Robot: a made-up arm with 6 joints.
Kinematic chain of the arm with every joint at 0, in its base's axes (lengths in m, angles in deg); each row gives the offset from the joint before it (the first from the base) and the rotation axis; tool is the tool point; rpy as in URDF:
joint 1: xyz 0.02 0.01 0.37 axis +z
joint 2: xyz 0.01 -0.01 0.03 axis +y
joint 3: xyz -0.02 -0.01 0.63 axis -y
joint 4: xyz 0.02 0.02 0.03 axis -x
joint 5: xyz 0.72 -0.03 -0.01 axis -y
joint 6: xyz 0 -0.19 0.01 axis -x
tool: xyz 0 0 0.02 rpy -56.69 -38.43 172.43
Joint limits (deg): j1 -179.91..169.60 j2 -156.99..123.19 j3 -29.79..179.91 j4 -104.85..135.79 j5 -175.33..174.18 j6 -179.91..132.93
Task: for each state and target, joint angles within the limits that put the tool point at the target. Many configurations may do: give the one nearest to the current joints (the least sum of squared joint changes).
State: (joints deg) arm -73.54 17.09 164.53 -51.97 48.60 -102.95
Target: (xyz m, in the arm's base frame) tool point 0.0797 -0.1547 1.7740
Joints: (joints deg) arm -57.07 16.98 122.87 -78.66 47.95 -109.23
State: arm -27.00 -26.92 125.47 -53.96 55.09 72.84
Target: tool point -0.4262 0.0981 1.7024
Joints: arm -21.89 -16.67 105.02 -63.58 47.60 97.56
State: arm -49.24 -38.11 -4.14 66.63 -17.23 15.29
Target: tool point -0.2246 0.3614 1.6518
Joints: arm -60.51 -40.82 31.95 74.64 -19.84 13.47
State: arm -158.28 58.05 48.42 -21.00 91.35 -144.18
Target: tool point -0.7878 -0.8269 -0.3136
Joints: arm -123.32 108.92 68.17 -18.86 91.36 -147.19
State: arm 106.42 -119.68 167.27 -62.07 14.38 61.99
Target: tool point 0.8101 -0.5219 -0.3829
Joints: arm 139.09 -98.67 155.17 -57.79 14.43 61.27
